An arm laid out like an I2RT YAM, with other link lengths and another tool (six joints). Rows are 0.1 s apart.
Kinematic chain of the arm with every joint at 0, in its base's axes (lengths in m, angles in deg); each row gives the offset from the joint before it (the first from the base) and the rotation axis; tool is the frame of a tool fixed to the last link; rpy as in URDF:
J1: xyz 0 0 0.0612 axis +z
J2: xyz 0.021 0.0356 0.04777 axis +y
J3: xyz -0.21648 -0.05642 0 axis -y
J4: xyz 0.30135 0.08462 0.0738 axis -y
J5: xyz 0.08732 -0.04 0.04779 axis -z
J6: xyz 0.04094 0 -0.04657 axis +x
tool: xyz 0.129 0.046 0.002 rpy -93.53 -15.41 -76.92
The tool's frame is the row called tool.
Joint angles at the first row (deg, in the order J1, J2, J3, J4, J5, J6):
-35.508 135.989 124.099 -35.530 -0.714 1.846
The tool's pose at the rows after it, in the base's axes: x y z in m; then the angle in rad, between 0 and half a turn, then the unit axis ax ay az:
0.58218 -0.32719 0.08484 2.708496 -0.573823 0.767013 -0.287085
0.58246 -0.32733 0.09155 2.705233 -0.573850 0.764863 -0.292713
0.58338 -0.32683 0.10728 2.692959 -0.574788 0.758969 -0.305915
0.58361 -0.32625 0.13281 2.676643 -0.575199 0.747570 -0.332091
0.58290 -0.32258 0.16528 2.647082 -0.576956 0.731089 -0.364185
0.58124 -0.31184 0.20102 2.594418 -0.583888 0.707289 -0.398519
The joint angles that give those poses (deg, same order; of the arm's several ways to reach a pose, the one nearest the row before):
-35.508 135.796 123.926 -35.364 -0.702 1.736
-35.507 135.124 123.765 -35.178 -0.714 1.673
-35.508 133.495 123.213 -34.527 -1.032 1.516
-35.508 130.203 121.108 -32.425 -1.230 1.168
-35.508 125.813 118.046 -29.503 -2.101 0.797
-35.420 120.348 113.507 -25.425 -4.420 0.463

